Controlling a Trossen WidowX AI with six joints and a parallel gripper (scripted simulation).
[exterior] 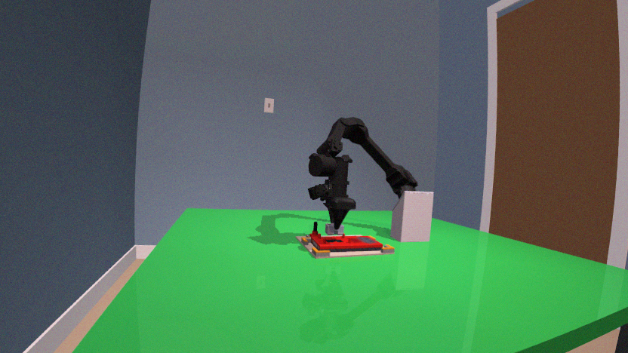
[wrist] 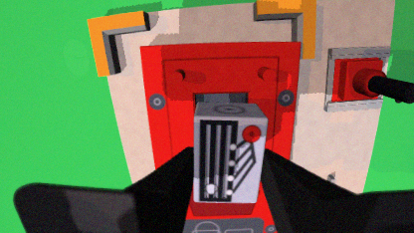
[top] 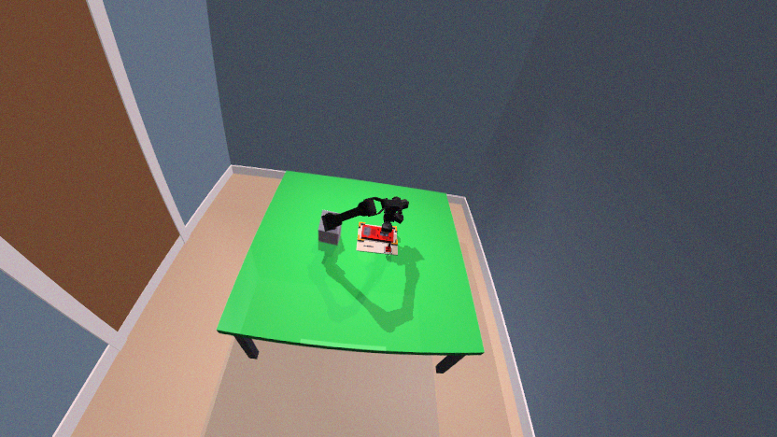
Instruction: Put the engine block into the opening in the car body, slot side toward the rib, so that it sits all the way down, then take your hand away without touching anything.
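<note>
Right now my gripper tip is 1 cm above the engine block.
</note>
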